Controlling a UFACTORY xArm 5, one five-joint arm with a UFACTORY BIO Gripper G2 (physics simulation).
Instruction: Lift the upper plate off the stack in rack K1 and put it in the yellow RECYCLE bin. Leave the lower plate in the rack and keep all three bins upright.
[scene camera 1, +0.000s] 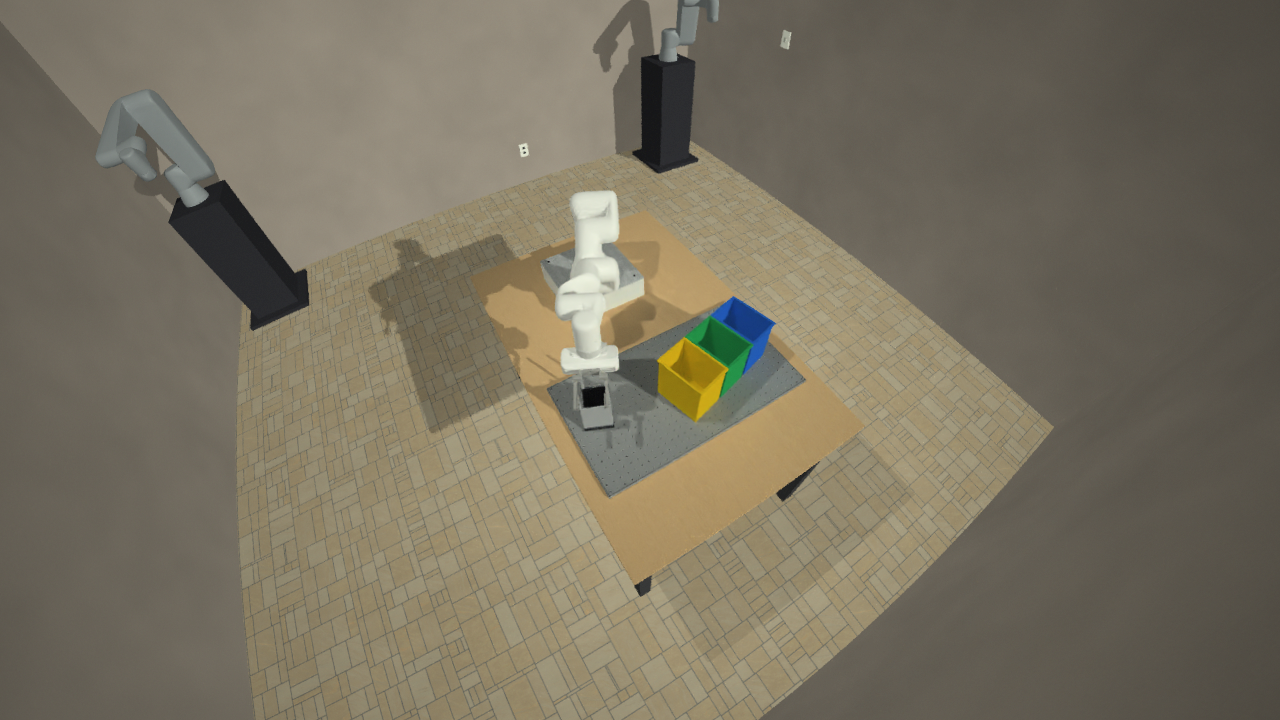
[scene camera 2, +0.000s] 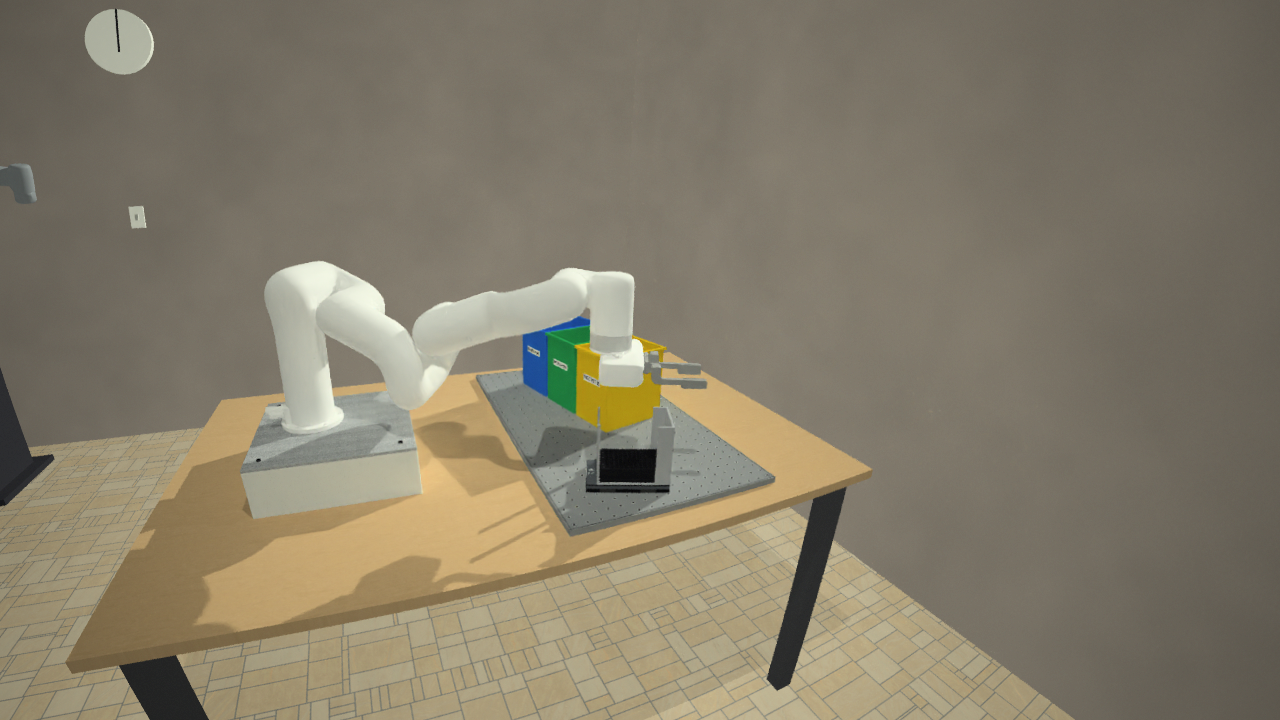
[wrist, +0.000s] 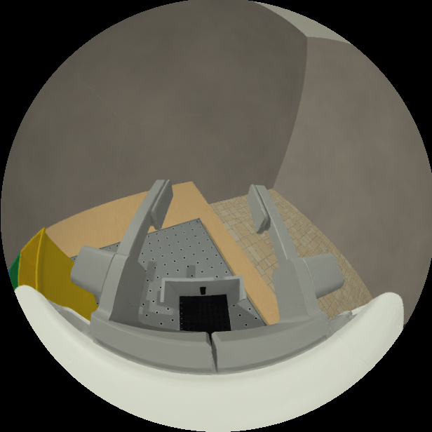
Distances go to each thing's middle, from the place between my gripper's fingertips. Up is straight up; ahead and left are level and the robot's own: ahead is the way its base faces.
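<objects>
The yellow recycle bin (scene camera 2: 619, 406) is 130 mm below my hand and 340 mm to the left of it. Then there is the green bin (scene camera 2: 562, 356), which I find 470 mm to the left of my hand, 30 mm behind it and, again, 130 mm below it. The blue bin (scene camera 1: 753, 326) is 60 mm behind my hand, 600 mm to the left of it and 130 mm below it.
</objects>
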